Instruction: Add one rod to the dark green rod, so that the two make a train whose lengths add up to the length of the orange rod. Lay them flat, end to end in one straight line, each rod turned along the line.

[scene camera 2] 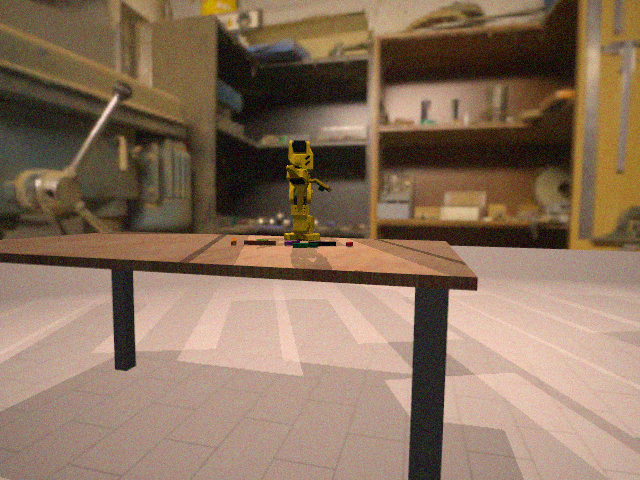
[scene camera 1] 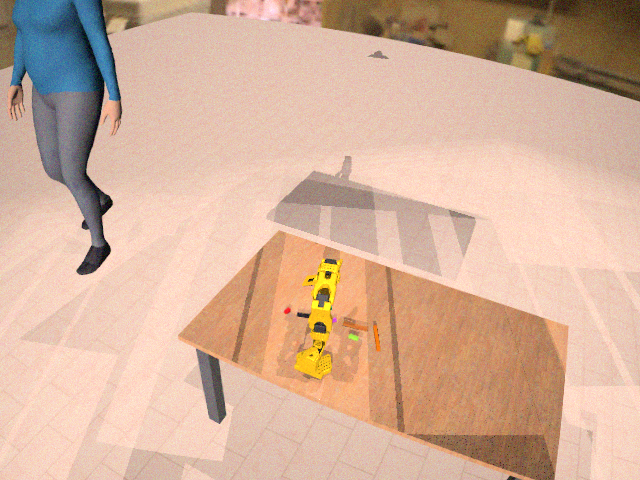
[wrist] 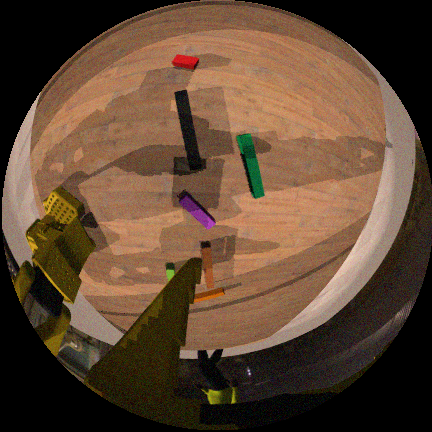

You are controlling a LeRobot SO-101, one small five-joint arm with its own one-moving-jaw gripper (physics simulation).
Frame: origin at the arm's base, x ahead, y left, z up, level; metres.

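Where they show: hand at its tool point: (scene camera 2: 299,209) (wrist: 201,267); arm's base at its link origin: (scene camera 2: 300,239) (scene camera 1: 316,360) (wrist: 76,224).
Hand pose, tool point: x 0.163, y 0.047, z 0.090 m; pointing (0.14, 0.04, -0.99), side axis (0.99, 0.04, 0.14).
Observation:
Things, the pixels of their top centre, and the offset from my tool point. Level surfaces: height alone.
- dark green rod at its top centre: (wrist: 253,167) (scene camera 2: 305,243) dx +0.046, dy +0.030, dz -0.081 m
- orange rod at its top centre: (wrist: 194,300) (scene camera 2: 234,239) (scene camera 1: 376,336) dx +0.002, dy -0.177, dz -0.081 m
- black rod at its top centre: (wrist: 187,128) (scene camera 2: 322,241) (scene camera 1: 307,314) dx -0.012, dy +0.057, dz -0.081 m
- purple rod at its top centre: (wrist: 197,213) (scene camera 1: 330,320) dx +0.002, dy -0.018, dz -0.081 m
- lime at its top centre: (wrist: 170,276) (scene camera 1: 353,336) dx -0.029, dy -0.112, dz -0.081 m
- wooden table at its surface level: dz -0.090 m
The dark green rod (wrist: 253,167) (scene camera 2: 305,245) lies flat on the table, apart from the other rods; the arm hides it in scene camera 1. The orange rod (scene camera 1: 376,336) (scene camera 2: 233,242) (wrist: 210,295) lies flat, partly behind the jaw in the wrist view. A black rod (scene camera 1: 302,314) (wrist: 188,130) lies beside the dark green one, nearly parallel. A purple rod (scene camera 1: 334,320) (wrist: 197,211) lies slanted. Brown (scene camera 1: 355,324) (wrist: 207,267), lime (scene camera 1: 353,337) (wrist: 170,272) and red (scene camera 1: 286,310) (wrist: 185,62) rods lie around. My gripper (scene camera 1: 326,268) is fully open and empty, high above the table; one notched jaw shows in the wrist view.
The yellow arm base (scene camera 1: 312,361) stands near one long edge of the wooden table (scene camera 1: 465,361) (scene camera 2: 170,254). The lime and brown rods lie between the base side and the orange rod. A person (scene camera 1: 67,103) stands on the floor beyond the table.

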